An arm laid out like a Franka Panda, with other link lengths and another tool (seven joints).
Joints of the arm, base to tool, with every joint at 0 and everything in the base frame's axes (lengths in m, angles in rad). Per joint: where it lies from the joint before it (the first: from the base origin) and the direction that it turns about. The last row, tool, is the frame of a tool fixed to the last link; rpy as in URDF.
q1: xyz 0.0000 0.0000 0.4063 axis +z
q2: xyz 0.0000 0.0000 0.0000 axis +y
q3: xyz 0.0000 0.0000 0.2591 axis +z
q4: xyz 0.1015 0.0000 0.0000 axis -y
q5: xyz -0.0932 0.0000 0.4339 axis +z
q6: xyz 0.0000 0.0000 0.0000 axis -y
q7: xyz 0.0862 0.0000 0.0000 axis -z
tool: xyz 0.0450 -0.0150 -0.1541 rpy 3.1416 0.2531 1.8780
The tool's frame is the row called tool.
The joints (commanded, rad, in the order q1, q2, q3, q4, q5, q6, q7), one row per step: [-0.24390, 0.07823, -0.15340, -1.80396, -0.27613, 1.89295, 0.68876]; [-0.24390, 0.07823, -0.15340, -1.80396, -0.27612, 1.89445, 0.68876]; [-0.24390, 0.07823, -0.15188, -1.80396, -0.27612, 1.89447, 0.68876]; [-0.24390, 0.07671, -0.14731, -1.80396, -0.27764, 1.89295, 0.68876]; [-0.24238, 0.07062, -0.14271, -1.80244, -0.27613, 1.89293, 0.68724]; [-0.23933, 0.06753, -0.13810, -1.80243, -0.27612, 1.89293, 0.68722]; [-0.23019, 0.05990, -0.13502, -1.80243, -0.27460, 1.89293, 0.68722]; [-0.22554, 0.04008, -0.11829, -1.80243, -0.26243, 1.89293, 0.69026]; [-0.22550, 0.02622, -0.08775, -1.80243, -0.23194, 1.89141, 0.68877]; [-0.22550, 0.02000, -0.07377, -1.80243, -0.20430, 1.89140, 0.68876]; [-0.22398, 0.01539, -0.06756, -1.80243, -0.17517, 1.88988, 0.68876]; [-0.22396, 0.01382, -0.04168, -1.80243, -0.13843, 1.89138, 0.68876]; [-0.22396, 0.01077, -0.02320, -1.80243, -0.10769, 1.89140, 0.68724]
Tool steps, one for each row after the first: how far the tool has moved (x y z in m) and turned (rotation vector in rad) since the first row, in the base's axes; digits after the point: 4 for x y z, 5 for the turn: [0.0002, 0.0000, 0.0002, -0.00043, -0.00138, 0.00040]; [0.0007, 0.0009, 0.0001, -0.00032, -0.00143, 0.00192]; [0.0018, 0.0035, 0.0010, -0.00124, -0.00103, 0.00653]; [0.0037, 0.0073, 0.0058, -0.00152, -0.00857, 0.01366]; [0.0059, 0.0120, 0.0078, -0.00193, -0.01166, 0.02132]; [0.0091, 0.0197, 0.0127, -0.00217, -0.01966, 0.03309]; [0.0138, 0.0343, 0.0250, 0.00474, -0.04416, 0.04804]; [0.0214, 0.0564, 0.0319, 0.03088, -0.06619, 0.07118]; [0.0248, 0.0680, 0.0343, 0.05502, -0.08115, 0.07761]; [0.0265, 0.0760, 0.0355, 0.08102, -0.09347, 0.07712]; [0.0334, 0.0961, 0.0347, 0.11523, -0.10695, 0.09322]; [0.0377, 0.1112, 0.0351, 0.14372, -0.11797, 0.10487]
